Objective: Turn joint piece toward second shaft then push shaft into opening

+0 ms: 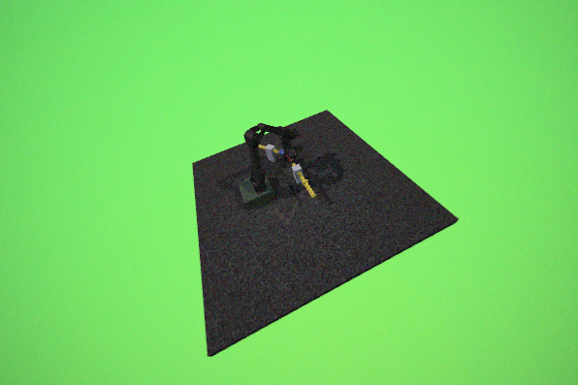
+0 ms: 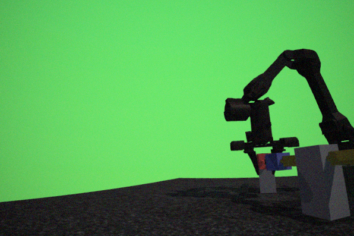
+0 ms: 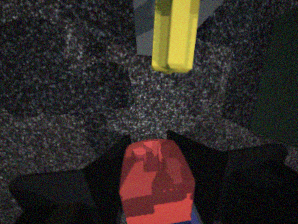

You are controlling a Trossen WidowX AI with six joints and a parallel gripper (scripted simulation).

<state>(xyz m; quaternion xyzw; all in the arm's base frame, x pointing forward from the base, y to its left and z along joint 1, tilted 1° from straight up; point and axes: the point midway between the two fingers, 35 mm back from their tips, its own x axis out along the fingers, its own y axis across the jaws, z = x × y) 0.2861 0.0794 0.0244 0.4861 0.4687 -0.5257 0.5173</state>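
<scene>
Now: gripper tip 2 cm to the right of the red joint piece and 4 cm below it.
</scene>
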